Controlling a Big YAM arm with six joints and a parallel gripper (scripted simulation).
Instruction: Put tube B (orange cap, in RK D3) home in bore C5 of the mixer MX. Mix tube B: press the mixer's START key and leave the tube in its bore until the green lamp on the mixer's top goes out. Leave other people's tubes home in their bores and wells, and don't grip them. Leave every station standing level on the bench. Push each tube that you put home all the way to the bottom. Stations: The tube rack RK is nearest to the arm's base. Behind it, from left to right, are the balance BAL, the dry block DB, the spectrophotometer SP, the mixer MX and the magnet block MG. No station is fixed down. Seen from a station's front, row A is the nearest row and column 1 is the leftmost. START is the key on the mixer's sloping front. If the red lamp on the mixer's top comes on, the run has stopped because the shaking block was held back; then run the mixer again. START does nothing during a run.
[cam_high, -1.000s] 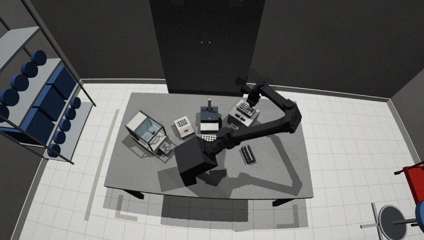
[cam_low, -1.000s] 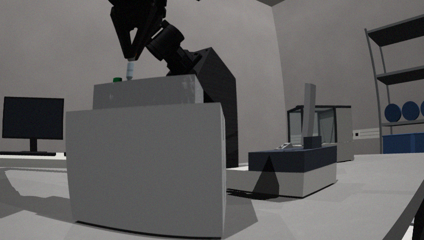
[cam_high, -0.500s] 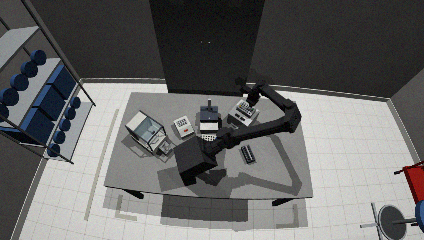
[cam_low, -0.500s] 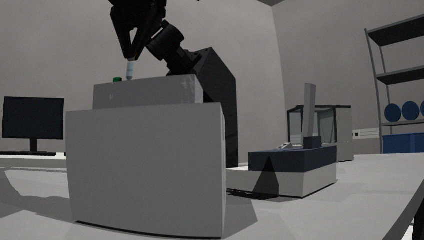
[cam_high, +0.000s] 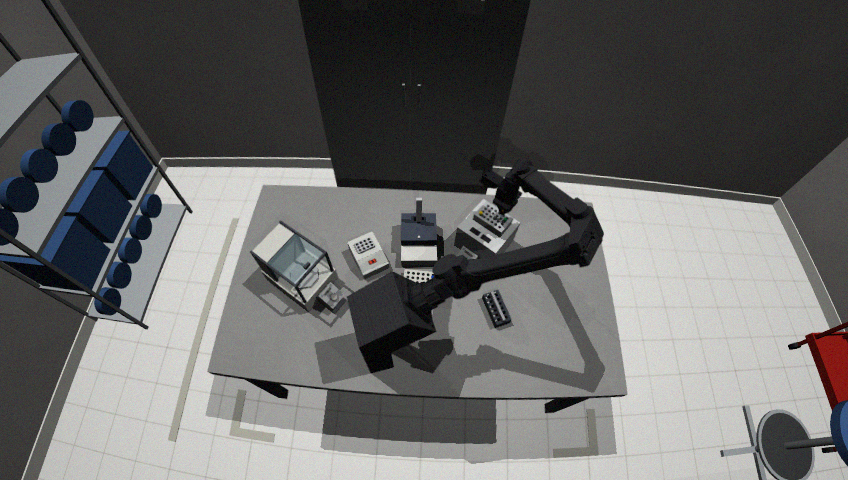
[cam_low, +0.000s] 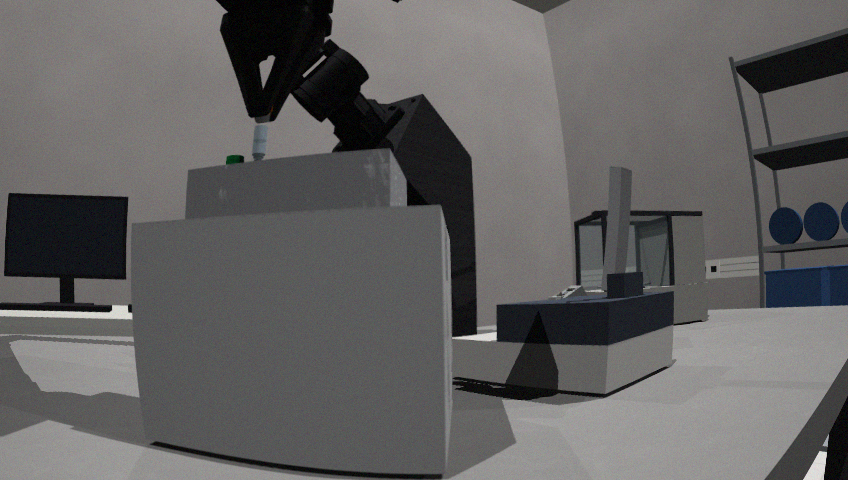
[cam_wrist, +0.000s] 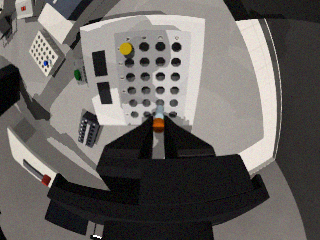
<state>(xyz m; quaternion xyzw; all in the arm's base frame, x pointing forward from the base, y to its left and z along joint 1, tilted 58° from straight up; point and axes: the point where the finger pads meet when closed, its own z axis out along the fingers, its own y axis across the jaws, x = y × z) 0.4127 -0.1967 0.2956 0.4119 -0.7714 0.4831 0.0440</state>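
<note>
Right now the green-capped tube is 10 mm behind my hand, 10 mm to the right of it and 60 mm below it. From my hand the other things lie so: yellow-capped tube: 30 mm ahead, 70 mm to the left, 60 mm below; then green start key: 110 mm behind, 150 mm to the left, 150 mm below; then perforated shaking block: 10 mm ahead, 20 mm to the left, 60 mm below.
</note>
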